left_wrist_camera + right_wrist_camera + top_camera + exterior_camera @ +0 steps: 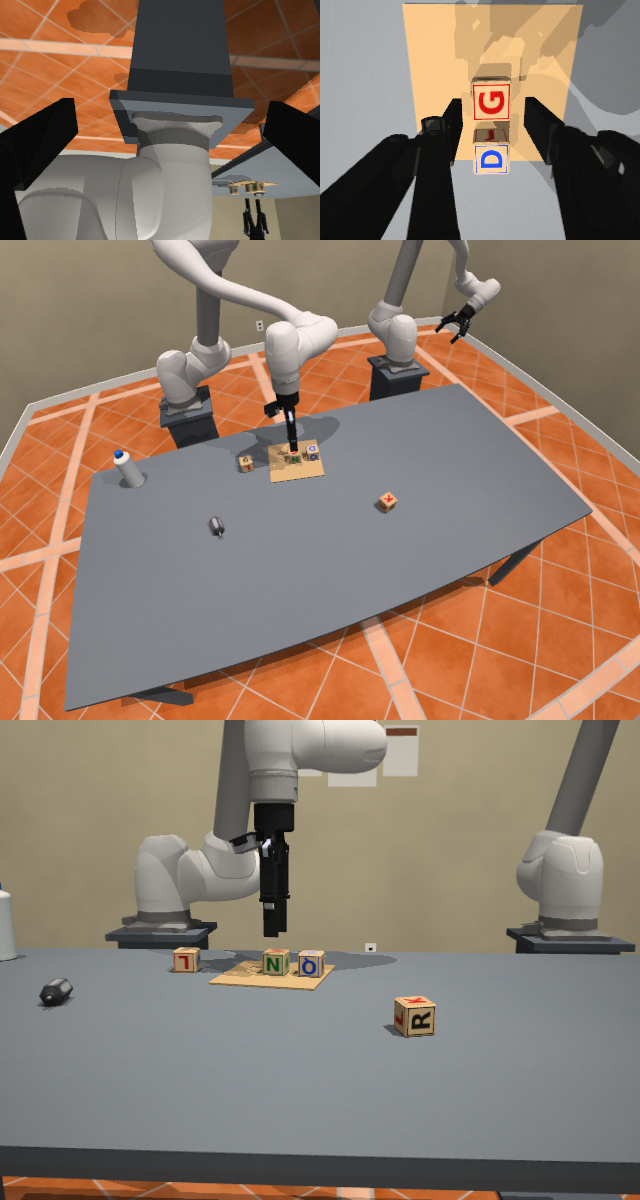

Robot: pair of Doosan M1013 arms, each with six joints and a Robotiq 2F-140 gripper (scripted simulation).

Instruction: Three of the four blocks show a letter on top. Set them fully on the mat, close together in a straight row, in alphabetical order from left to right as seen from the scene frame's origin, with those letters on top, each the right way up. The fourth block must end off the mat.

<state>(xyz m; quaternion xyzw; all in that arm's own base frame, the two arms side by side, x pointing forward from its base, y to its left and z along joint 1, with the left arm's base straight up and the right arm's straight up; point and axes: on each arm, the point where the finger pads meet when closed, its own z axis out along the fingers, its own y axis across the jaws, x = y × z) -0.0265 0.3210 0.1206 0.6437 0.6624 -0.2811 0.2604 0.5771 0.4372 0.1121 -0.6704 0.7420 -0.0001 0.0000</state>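
Observation:
My right hand is 310 mm short of the k block, 250 mm to the right of it and 90 mm above it. From my right hand the other things lie so: d block (90 mm below, 70 mm to the left, 10 mm ahead); then g block (90 mm below); then mat (110 mm below).

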